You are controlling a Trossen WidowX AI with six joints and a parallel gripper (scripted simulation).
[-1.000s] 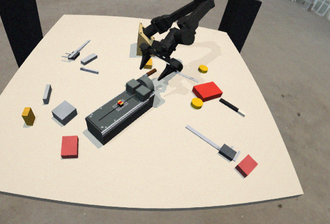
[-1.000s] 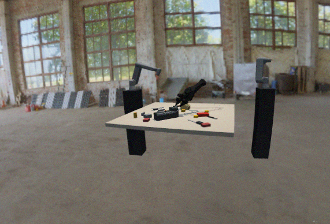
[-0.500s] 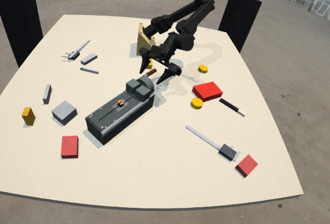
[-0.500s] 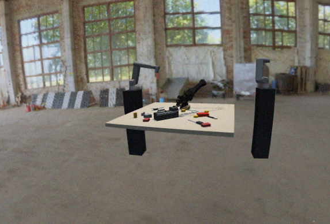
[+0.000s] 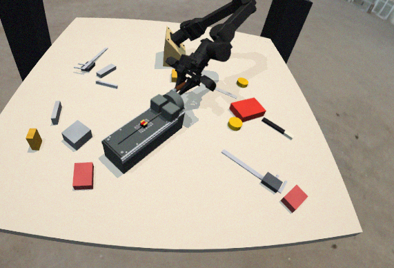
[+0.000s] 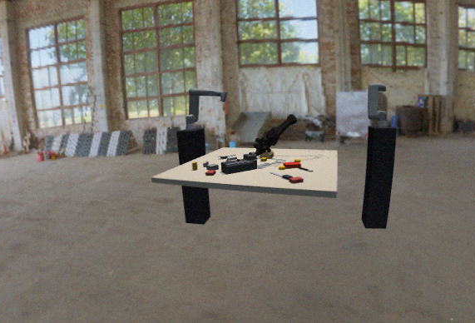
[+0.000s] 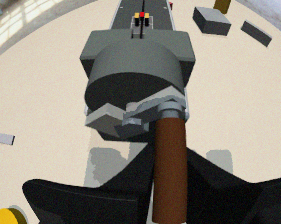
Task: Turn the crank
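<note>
Now: gripper tip 2 cm below the crank, 1 cm to the right of it and 1 cm short of it. The rest, counted from my gripper tip: brown handle: 2 cm above, 1 cm to the left, 1 cm behind; grey bar: 21 cm to the left, 13 cm behind, 9 cm below; red pointer: 13 cm ahead, 11 cm to the right.
</note>
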